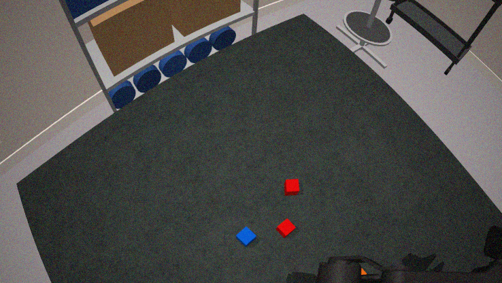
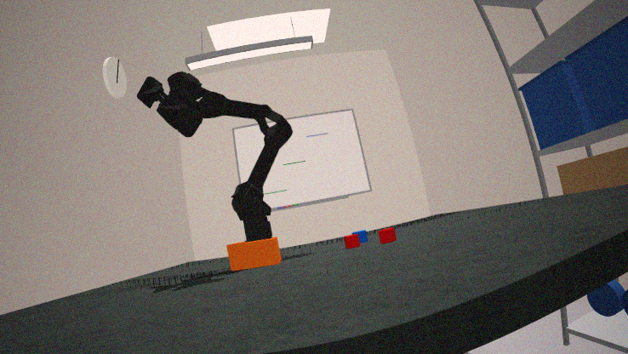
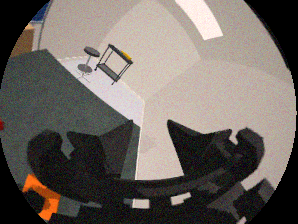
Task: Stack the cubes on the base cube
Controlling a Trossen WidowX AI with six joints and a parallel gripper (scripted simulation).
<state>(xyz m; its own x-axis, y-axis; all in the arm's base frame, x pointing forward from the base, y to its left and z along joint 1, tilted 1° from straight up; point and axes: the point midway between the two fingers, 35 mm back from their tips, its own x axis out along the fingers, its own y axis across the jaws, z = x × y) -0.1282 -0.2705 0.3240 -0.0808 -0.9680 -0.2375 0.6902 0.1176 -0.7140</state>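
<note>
My gripper tip is now 410 mm short of the blue cube, 420 mm to the right of it and 360 mm above it.
</note>
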